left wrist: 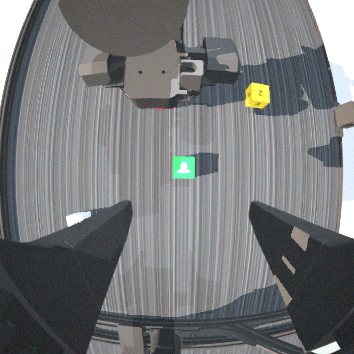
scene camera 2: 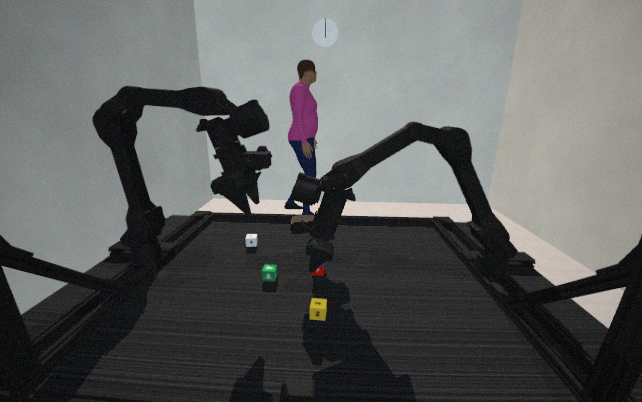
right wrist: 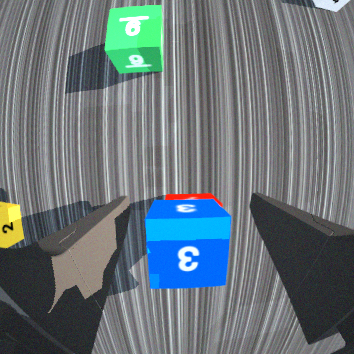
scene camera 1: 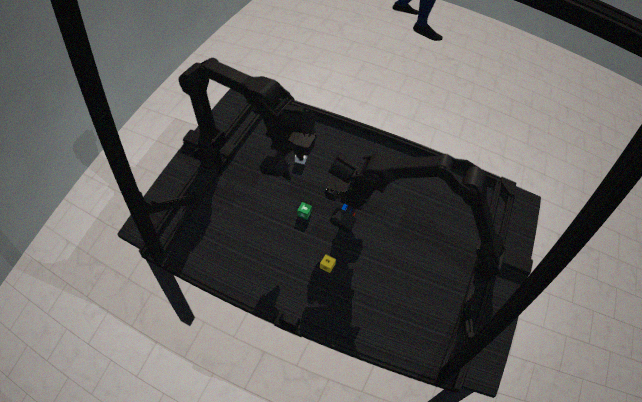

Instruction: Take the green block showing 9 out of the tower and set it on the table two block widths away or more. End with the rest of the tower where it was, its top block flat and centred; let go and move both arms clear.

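Pixels of known places: left gripper, fingertip midpoint: (left wrist: pixel 191 208) (scene camera 2: pixel 253 208) (scene camera 1: pixel 295 169); right gripper, fingertip midpoint: (scene camera 2: pixel 311 264) (right wrist: pixel 191 201); left arm's base, link origin: (left wrist: pixel 166 338) (scene camera 2: pixel 147 260) (scene camera 1: pixel 211 163); right arm's base, link origin: (scene camera 2: pixel 490 270) (scene camera 1: pixel 485 270).
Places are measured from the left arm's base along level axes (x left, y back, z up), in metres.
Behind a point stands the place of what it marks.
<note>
The green block (scene camera 1: pixel 304 210) {x -0.038, y -0.347, z 0.010 m} (scene camera 2: pixel 269 273) {x -0.046, y -0.348, z 0.003 m} (left wrist: pixel 183 167) {x -0.031, y -0.344, z 0.010 m} (right wrist: pixel 134 37) {x -0.029, y -0.354, z 0.010 m}, showing 9 in the right wrist view, stands on the table roughly two block widths or more from the tower. The tower shows a blue block (scene camera 1: pixel 344 206) {x 0.005, y -0.451, z 0.038 m} (right wrist: pixel 188 260) {x -0.002, y -0.465, z 0.038 m} marked 3 above a red block (scene camera 1: pixel 354 214) {x 0.012, y -0.482, z 0.008 m} (scene camera 2: pixel 318 271) {x -0.013, y -0.468, z -0.007 m} (right wrist: pixel 192 196) {x 0.005, y -0.450, z -0.009 m}. The blue block looks about flat; its exact centring cannot be told. My right gripper (scene camera 2: pixel 316 265) {x 0.002, y -0.449, z 0.005 m} (right wrist: pixel 191 201) {x 0.002, y -0.449, z 0.005 m} is open and empty, close over the tower, with the blue block between its spread fingers in its wrist view. My left gripper (scene camera 2: pixel 253 206) {x -0.030, y -0.314, z 0.167 m} (left wrist: pixel 191 208) {x -0.030, y -0.314, z 0.167 m} is open and empty, high above the table.
A yellow block (scene camera 1: pixel 327 263) {x -0.169, y -0.476, z 0.010 m} (scene camera 2: pixel 318 309) {x -0.178, y -0.475, z 0.007 m} (left wrist: pixel 257 96) {x -0.156, y -0.466, z 0.010 m} (right wrist: pixel 10 230) {x -0.146, y -0.479, z -0.006 m} marked 2 stands nearer scene camera 2 than the tower. A white block (scene camera 1: pixel 300 159) (scene camera 2: pixel 251 240) {x 0.137, y -0.251, z 0.002 m} (left wrist: pixel 77 218) {x 0.147, y -0.258, z 0.010 m} (right wrist: pixel 332 4) {x 0.157, y -0.263, z -0.011 m} stands farther back. The right arm reaches over the tower from the right.
</note>
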